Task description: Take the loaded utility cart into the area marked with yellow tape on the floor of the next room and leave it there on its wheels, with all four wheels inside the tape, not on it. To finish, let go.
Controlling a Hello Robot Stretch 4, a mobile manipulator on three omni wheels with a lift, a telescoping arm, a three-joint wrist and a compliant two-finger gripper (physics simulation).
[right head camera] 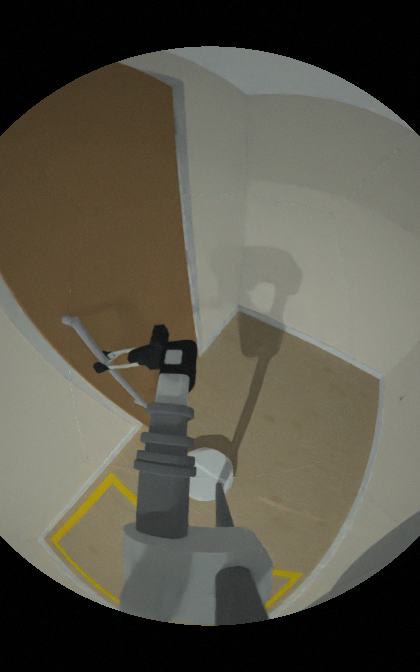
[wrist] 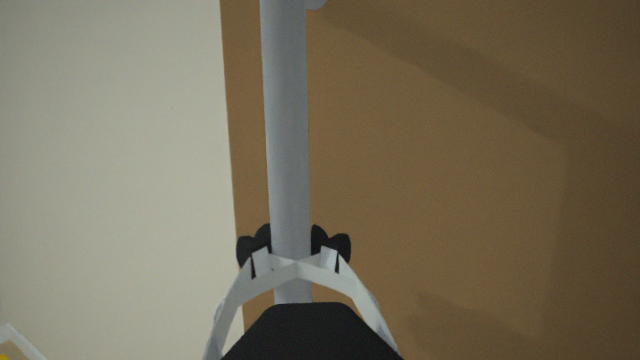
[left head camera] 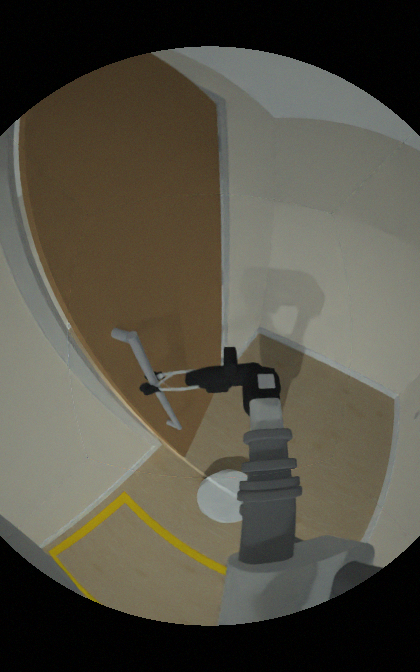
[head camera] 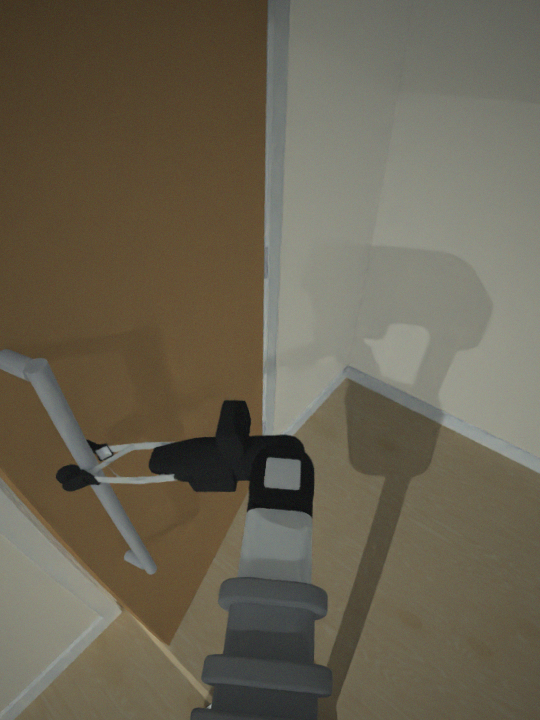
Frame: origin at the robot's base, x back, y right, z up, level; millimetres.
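Where they show: gripper, fingertip midpoint: point(wrist: 288, 244) point(head camera: 66, 467).
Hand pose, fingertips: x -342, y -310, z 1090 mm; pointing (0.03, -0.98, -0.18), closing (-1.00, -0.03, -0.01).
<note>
After its pixels a point has its place.
My gripper point(head camera: 88, 463) point(left head camera: 153, 382) point(right head camera: 104, 361) point(wrist: 288, 244) {x -342, y -310, z 1091 mm} is shut on the grey bar handle point(head camera: 61, 412) {x -339, y -263, z 1219 mm} point(left head camera: 142, 357) point(right head camera: 87, 337) point(wrist: 286, 125) {x -348, y -260, z 1182 mm} of a brown door point(head camera: 145, 203) {x -650, y -248, z 1363 mm} point(left head camera: 125, 200) point(right head camera: 100, 175) point(wrist: 450, 200) {x -461, y -304, z 1124 mm}. One finger is on each side of the bar. The door stands close to its frame, and a thin strip of light runs from its lower edge across the floor. Yellow tape point(left head camera: 89, 524) point(right head camera: 82, 509) marks an area on the floor at the lower left, partly hidden by my arm and mast. The utility cart does not show in these views.
A pale wall point(head camera: 453, 203) {x -1665, y 629, z 1135 mm} point(left head camera: 310, 240) point(right head camera: 295, 225) meets the wood floor point(head camera: 453, 552) {x -739, y 772, z -28 mm} point(left head camera: 340, 440) point(right head camera: 310, 400) in a corner right of the door. A round white disc point(left head camera: 217, 500) point(right head camera: 207, 462) shows low beside my arm. Another wall stretch point(left head camera: 55, 440) point(right head camera: 55, 405) stands left of the door.
</note>
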